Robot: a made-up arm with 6 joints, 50 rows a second.
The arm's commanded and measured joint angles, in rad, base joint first. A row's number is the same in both.
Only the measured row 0 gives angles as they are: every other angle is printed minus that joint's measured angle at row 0.
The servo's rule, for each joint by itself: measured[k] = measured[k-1] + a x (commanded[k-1-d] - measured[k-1]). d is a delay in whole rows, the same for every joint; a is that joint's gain. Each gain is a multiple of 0.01, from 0.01 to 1. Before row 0 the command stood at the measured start. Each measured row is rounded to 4 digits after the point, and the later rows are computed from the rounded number. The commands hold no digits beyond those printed.
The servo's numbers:
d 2
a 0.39 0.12 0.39 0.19 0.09 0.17
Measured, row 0: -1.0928 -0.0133 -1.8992 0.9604 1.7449 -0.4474
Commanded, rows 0 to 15: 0.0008 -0.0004 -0.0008 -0.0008 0.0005 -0.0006; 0.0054 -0.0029 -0.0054 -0.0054 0.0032 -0.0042; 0.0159 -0.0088 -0.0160 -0.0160 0.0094 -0.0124; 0.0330 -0.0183 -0.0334 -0.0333 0.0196 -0.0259; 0.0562 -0.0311 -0.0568 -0.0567 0.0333 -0.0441; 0.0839 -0.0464 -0.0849 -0.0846 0.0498 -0.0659; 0.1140 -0.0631 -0.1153 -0.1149 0.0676 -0.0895; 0.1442 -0.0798 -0.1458 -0.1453 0.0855 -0.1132; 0.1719 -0.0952 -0.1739 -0.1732 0.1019 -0.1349; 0.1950 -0.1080 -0.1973 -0.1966 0.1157 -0.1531; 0.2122 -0.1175 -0.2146 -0.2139 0.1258 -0.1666; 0.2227 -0.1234 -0.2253 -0.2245 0.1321 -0.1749; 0.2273 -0.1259 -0.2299 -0.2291 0.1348 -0.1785; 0.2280 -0.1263 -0.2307 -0.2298 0.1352 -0.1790; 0.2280 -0.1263 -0.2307 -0.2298 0.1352 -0.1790; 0.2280 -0.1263 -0.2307 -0.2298 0.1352 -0.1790
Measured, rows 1 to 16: 0.0000 0.0000 0.0000 0.0000 0.0000 0.0000; 0.0000 0.0000 0.0000 0.0000 0.0000 0.0000; 0.0003 0.0000 -0.0003 -0.0002 0.0000 -0.0001; 0.0023 -0.0003 -0.0023 -0.0012 0.0003 -0.0008; 0.0076 -0.0013 -0.0076 -0.0040 0.0011 -0.0028; 0.0175 -0.0033 -0.0177 -0.0096 0.0028 -0.0067; 0.0326 -0.0066 -0.0329 -0.0185 0.0055 -0.0131; 0.0526 -0.0114 -0.0532 -0.0311 0.0095 -0.0221; 0.0765 -0.0176 -0.0774 -0.0470 0.0147 -0.0336; 0.1029 -0.0251 -0.1041 -0.0657 0.0211 -0.0471; 0.1298 -0.0335 -0.1313 -0.0861 0.0284 -0.0620; 0.1552 -0.0424 -0.1570 -0.1071 0.0363 -0.0775; 0.1774 -0.0514 -0.1795 -0.1274 0.0444 -0.0926; 0.1951 -0.0600 -0.1974 -0.1458 0.0523 -0.1066; 0.2077 -0.0679 -0.2101 -0.1616 0.0597 -0.1188; 0.2156 -0.0749 -0.2181 -0.1746 0.0665 -0.1290
